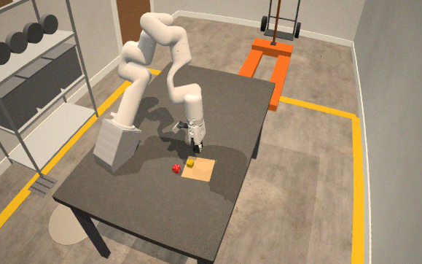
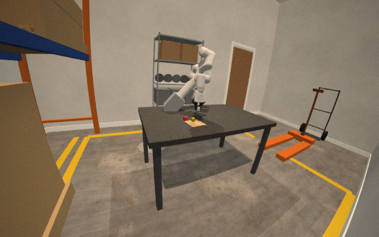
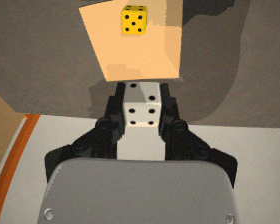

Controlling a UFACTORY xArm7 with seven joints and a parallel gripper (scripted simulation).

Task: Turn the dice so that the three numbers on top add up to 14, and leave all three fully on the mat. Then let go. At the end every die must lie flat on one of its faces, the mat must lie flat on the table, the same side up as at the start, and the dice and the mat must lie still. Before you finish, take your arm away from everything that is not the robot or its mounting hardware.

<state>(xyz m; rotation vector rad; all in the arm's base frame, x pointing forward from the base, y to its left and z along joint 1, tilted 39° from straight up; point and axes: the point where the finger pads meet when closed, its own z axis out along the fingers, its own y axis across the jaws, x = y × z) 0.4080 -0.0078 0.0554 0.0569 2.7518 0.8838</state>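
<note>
Now: hand 1 cm short of the mat, 2 cm to the left of it and 13 cm above it. Also, from my hand: red die 8 cm behind, 7 cm to the right, 12 cm below; then yellow die 3 cm behind, 2 cm to the right, 12 cm below; then white die 1 cm below.
</note>
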